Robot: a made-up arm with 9 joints. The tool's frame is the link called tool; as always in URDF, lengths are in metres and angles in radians. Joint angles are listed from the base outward.
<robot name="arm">
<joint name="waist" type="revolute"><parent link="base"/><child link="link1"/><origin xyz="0 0 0.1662" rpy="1.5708 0 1.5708"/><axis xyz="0 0 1"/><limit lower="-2.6" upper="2.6"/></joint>
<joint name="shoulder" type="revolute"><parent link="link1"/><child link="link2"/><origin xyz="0.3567 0.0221 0.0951" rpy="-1.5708 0 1.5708"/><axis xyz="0 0 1"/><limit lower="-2.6" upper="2.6"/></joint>
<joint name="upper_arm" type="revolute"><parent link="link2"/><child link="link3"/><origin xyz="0.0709 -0.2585 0.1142" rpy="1.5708 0 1.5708"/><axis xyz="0 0 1"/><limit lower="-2.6" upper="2.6"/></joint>
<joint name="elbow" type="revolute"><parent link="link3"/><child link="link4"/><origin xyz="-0.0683 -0.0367 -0.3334" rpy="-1.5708 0 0"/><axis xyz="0 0 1"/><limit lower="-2.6" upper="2.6"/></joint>
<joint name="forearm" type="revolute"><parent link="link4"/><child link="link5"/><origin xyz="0.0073 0.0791 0.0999" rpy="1.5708 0 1.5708"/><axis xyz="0 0 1"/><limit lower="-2.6" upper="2.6"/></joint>
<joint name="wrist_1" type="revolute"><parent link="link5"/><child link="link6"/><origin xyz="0.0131 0.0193 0.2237" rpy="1.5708 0 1.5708"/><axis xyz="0 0 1"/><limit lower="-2.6" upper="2.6"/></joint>
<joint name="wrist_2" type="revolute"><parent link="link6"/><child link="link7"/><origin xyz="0.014 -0.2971 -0.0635" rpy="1.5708 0 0"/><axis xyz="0 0 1"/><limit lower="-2.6" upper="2.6"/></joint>
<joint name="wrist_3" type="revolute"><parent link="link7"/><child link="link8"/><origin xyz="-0.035 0.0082 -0.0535" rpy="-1.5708 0 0"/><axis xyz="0 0 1"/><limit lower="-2.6" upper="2.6"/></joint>
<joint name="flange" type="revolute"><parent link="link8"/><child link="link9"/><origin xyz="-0.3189 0.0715 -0.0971" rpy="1.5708 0 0"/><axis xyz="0 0 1"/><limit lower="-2.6" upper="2.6"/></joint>
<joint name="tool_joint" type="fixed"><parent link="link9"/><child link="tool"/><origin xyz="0.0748 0.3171 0.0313" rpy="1.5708 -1.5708 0"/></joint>
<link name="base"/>
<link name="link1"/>
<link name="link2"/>
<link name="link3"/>
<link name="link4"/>
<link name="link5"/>
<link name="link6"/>
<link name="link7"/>
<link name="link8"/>
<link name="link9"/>
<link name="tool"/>
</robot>
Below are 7 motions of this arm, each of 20 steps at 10 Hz.
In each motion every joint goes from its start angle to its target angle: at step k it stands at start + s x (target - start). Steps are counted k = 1, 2, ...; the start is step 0. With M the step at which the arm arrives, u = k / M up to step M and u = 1 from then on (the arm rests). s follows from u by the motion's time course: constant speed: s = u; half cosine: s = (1 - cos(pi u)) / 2; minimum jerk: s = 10 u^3 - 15 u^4 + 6 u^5.
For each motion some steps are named. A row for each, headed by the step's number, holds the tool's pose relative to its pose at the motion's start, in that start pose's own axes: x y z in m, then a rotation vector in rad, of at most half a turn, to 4 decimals.
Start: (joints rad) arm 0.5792 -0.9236 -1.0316 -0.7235 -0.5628 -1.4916 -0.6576 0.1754 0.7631
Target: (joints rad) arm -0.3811 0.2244 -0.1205 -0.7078 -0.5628 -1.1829 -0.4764 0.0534 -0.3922
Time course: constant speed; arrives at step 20
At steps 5, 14, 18, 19, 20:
5: 0.0623 -0.1695 0.0740 -0.4030 -0.0810 0.2314
14: 0.1580 -0.4329 0.3399 -1.3333 -0.1859 0.6250
18: 0.1851 -0.4722 0.4922 -1.8059 -0.2020 0.7963
19: 0.1893 -0.4719 0.5285 -1.9276 -0.2016 0.8404
20: 0.1923 -0.4679 0.5628 -2.0502 -0.1989 0.8854

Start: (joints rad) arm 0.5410 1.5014 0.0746 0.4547 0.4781 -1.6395 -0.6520 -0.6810 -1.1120
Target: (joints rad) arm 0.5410 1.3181 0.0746 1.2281 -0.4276 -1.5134 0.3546 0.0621 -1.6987
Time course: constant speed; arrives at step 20
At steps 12, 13, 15, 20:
12: -0.0582 -0.0896 0.0839 -0.3261 0.5911 -0.7048
13: -0.0664 -0.0913 0.0971 -0.3472 0.6268 -0.7583
15: -0.0835 -0.0912 0.1250 -0.3840 0.6901 -0.8618
20: -0.1303 -0.0709 0.1986 -0.4423 0.7960 -1.0933

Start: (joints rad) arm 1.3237 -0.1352 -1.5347 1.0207 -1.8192 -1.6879 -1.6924 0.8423 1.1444
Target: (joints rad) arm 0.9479 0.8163 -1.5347 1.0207 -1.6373 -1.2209 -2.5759 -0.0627 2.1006
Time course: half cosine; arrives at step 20
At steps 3, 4, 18, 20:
3: -0.0391 -0.0242 -0.0174 -0.0040 0.0083 0.0767
4: -0.0670 -0.0457 -0.0305 -0.0096 0.0168 0.1311
18: -0.2867 -0.7515 -0.0933 -0.4591 0.2564 0.3229
20: -0.2881 -0.7659 -0.0890 -0.4700 0.2537 0.3003

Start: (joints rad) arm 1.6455 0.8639 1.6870 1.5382 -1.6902 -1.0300 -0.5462 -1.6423 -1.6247
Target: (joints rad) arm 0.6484 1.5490 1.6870 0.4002 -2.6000 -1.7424 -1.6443 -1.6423 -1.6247
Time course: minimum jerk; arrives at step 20
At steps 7, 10, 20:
7: -0.0518 -0.0329 -0.0030 -0.0545 0.4094 0.0487
10: -0.1336 -0.0321 0.0054 0.0348 0.8777 0.1888
20: -0.3230 0.1537 0.0540 0.7531 1.4397 0.5420

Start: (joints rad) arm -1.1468 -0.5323 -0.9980 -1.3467 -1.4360 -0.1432 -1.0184 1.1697 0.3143
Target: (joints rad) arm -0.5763 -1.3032 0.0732 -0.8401 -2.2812 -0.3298 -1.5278 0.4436 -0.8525
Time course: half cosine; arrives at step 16
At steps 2, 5, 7, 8, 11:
2: 0.0062 -0.0273 -0.0070 -0.0667 -0.0255 0.0364
5: 0.0429 -0.1661 -0.0235 -0.4144 -0.1487 0.2167
7: 0.0880 -0.2997 -0.0052 -0.7868 -0.2657 0.4008
8: 0.1144 -0.3640 0.0193 -0.9971 -0.3260 0.5047
11: 0.1864 -0.4905 0.1258 -1.6066 -0.4785 0.8274

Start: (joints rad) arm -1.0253 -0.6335 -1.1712 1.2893 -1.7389 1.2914 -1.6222 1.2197 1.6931
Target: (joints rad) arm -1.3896 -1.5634 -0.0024 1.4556 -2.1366 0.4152 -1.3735 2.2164 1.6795
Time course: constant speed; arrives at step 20
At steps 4, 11, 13, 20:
4: -0.0445 0.0387 0.0116 0.0944 0.0851 0.1026
11: -0.1071 0.0194 0.1141 0.1265 0.1931 0.0183
13: -0.1019 -0.0035 0.1528 0.0939 0.1946 -0.0539
20: 0.0096 -0.1423 0.3033 -0.1602 0.0375 -0.3950

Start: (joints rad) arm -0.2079 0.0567 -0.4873 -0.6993 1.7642 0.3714 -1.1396 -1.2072 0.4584
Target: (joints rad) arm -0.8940 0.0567 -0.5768 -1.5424 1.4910 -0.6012 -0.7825 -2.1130 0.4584
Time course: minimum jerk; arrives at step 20
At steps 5, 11, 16, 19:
5: -0.0262 -0.0464 -0.0013 -0.1226 0.0369 0.1943
11: -0.0343 -0.3387 0.1013 -0.6439 0.3420 1.1858
16: 0.1480 -0.4760 0.2396 -0.9818 0.5800 1.9369
19: 0.1890 -0.4815 0.2594 -1.0392 0.6110 2.0600

